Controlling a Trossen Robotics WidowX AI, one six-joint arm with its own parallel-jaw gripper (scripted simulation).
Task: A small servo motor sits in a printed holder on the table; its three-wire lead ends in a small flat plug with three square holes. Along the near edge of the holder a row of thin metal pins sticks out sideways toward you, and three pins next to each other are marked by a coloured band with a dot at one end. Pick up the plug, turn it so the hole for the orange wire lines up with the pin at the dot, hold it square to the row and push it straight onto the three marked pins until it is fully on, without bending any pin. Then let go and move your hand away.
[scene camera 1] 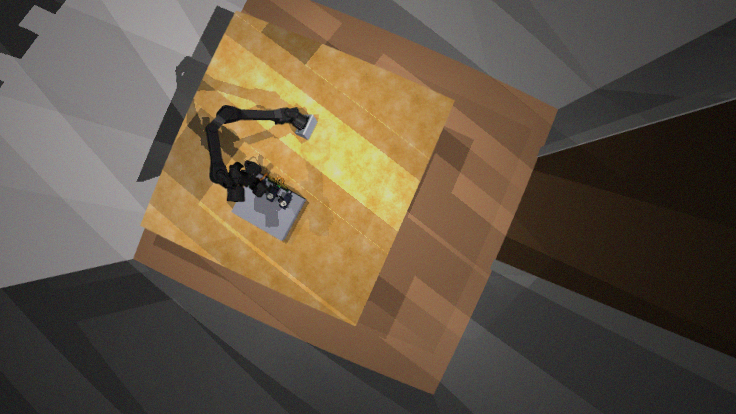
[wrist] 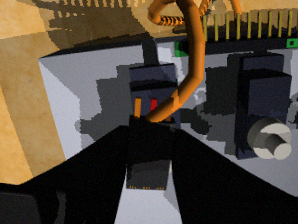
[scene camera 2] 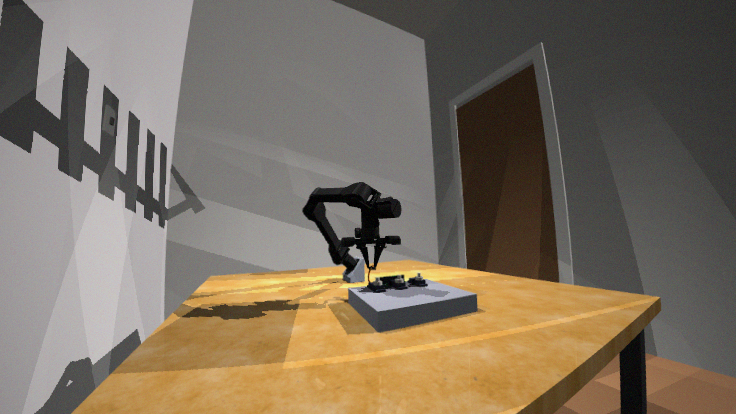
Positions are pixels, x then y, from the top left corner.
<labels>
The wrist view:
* my gripper: 150,137
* servo: 259,123
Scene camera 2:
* my gripper: 371,268
</labels>
